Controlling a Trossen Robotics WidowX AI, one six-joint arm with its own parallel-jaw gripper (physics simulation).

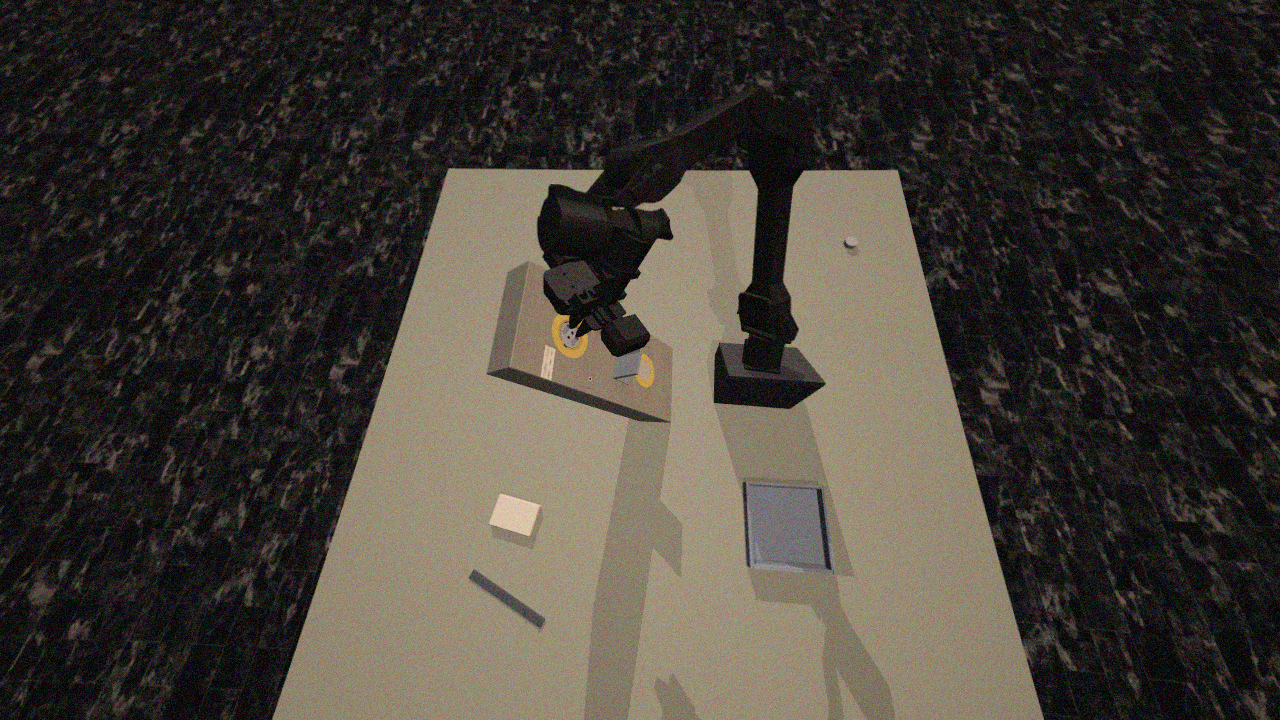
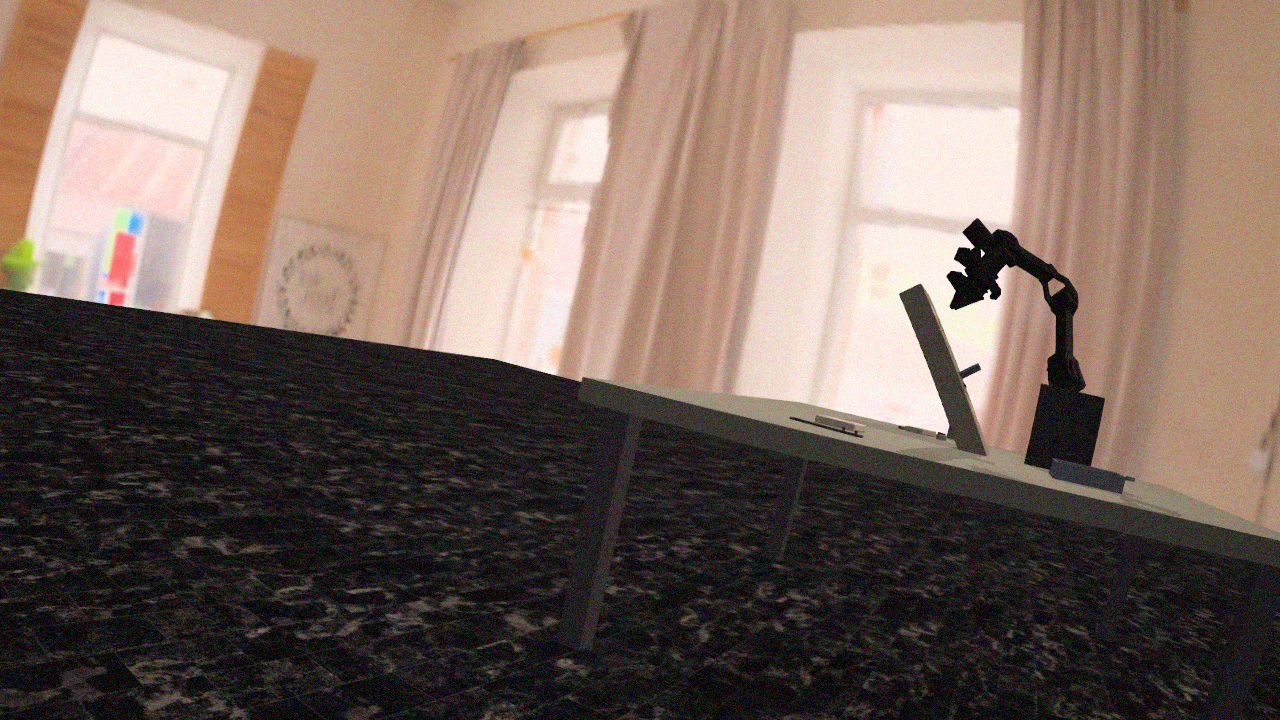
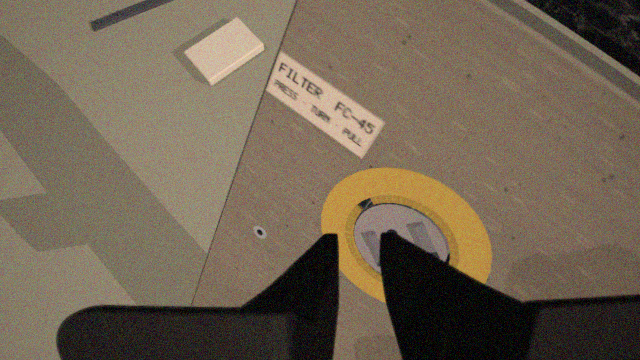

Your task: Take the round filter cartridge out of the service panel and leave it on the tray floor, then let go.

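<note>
The round grey filter cartridge (image 1: 569,333) (image 3: 398,216) sits in a yellow ring (image 1: 572,352) (image 3: 426,183) on the tilted tan service panel (image 1: 523,322) (image 2: 940,365) (image 3: 426,89). A white label (image 3: 326,103) reads FILTER FC-45, PRESS TURN PULL. My gripper (image 1: 585,329) (image 2: 976,275) (image 3: 358,246) is shut, with a narrow gap and nothing between the fingers. Its tips are right at the cartridge's left part; one finger covers the cartridge's lower right. The blue-grey tray (image 1: 786,525) lies flat on the table's near right, with nothing in it.
A second yellow ring (image 1: 647,373) with a grey piece (image 1: 627,365) is on the panel's right end. A cream block (image 1: 515,516) (image 3: 223,50) and a dark bar (image 1: 506,599) lie at the near left. The arm's base (image 1: 766,382) stands mid-table. A small white cylinder (image 1: 850,245) stands at the far right.
</note>
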